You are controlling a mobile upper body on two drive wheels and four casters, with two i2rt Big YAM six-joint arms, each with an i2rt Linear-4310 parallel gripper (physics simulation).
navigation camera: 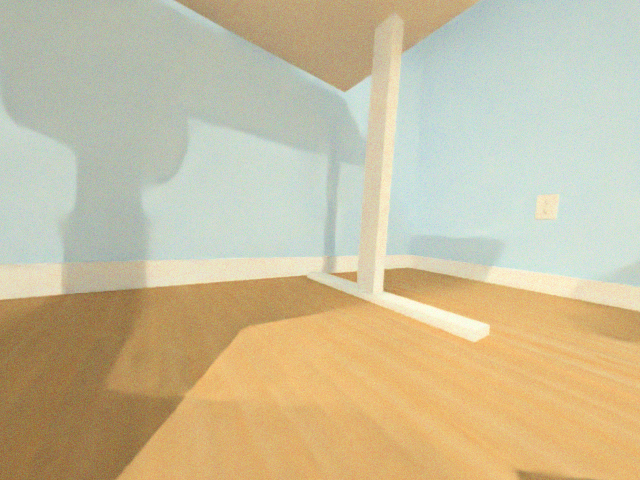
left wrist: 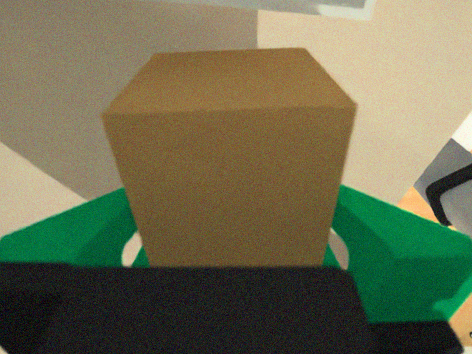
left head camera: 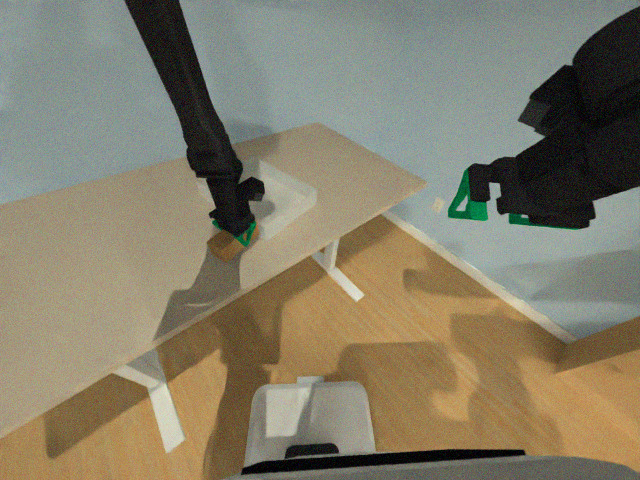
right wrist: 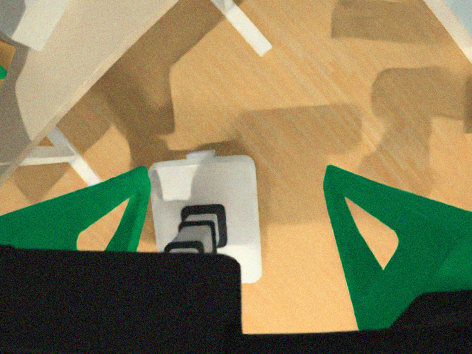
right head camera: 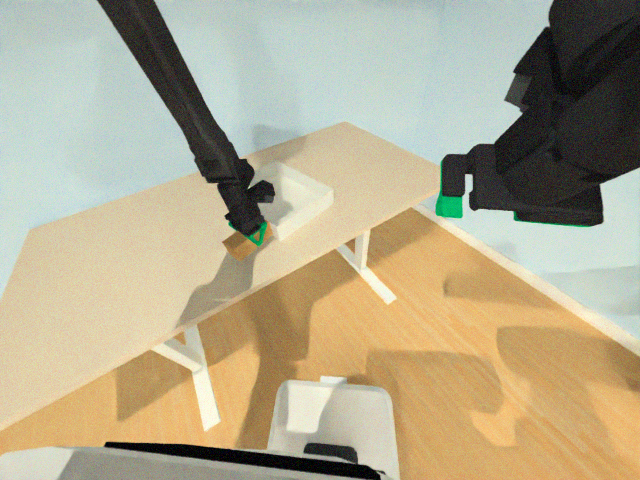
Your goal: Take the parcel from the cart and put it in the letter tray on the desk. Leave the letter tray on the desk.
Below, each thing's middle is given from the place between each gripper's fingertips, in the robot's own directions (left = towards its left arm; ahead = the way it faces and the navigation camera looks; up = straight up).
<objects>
The brown cardboard parcel (left head camera: 224, 246) lies 45 cm to the left of my right hand, 26 cm below it and 19 cm ahead of it. The rest, counted from my right hand: white letter tray (right head camera: 299, 198) 44 cm ahead, 43 cm to the left, 29 cm below.
My left gripper is now 20 mm below the brown cardboard parcel, 10 mm to the right of it and 10 mm past it. From my left hand the other things lie so: white letter tray 240 mm ahead, 20 mm to the right, 10 mm below.
</objects>
